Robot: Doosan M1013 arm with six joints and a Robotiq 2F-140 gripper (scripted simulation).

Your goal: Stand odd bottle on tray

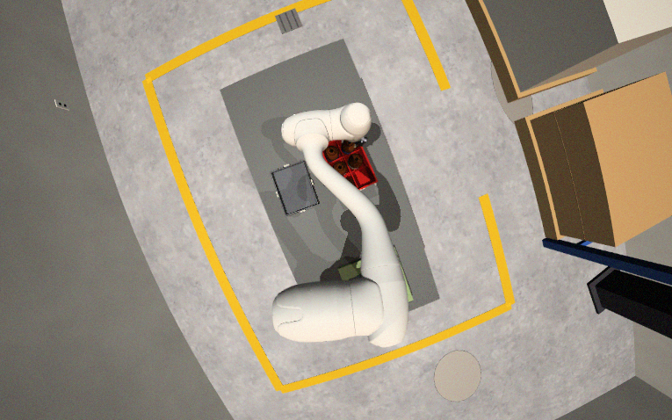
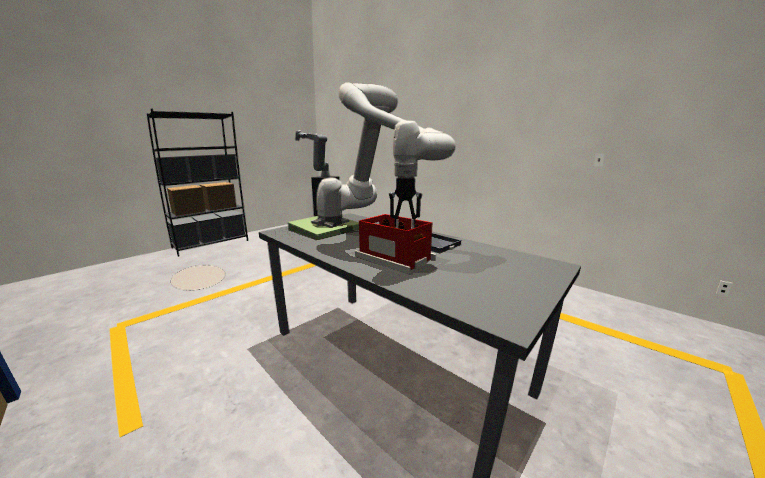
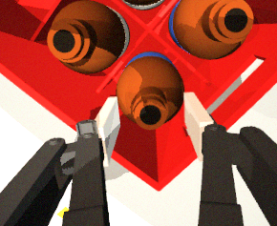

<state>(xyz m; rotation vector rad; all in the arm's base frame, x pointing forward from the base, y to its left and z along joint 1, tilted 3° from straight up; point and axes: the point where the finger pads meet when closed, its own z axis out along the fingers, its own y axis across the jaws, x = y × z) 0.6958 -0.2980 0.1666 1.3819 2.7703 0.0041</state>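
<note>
Right now the red crate is 9 cm below my hand, 8 cm behind it and 6 cm to the left of it. Also, from my hand: dark grey tray 36 cm to the left, 16 cm below, 3 cm behind.
</note>
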